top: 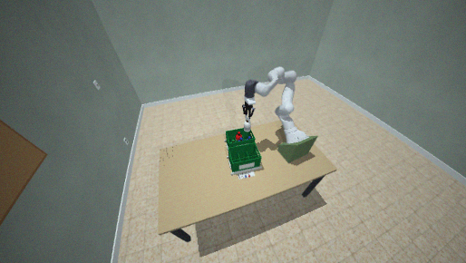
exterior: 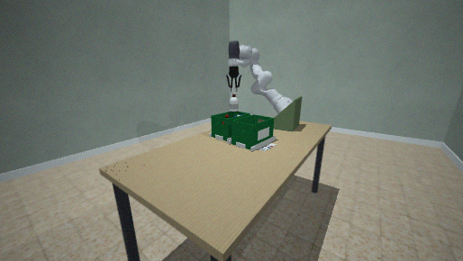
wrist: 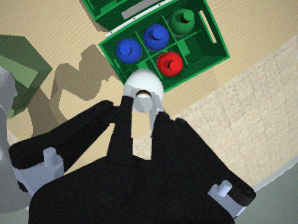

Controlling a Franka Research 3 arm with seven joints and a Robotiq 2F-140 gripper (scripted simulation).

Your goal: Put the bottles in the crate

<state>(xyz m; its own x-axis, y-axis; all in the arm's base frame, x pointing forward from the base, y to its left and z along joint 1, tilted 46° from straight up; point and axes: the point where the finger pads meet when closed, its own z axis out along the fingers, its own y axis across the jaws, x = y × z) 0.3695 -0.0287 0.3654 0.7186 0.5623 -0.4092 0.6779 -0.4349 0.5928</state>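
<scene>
Now: the white-capped bottle 8 cm below my hand. The rest, counted from my hand: blue-capped bottle (9 cm to the left, 26 cm below); red-labelled bottle (9 cm ahead, 26 cm below); green-capped bottle (18 cm ahead, 9 cm to the left, 26 cm below).
</scene>
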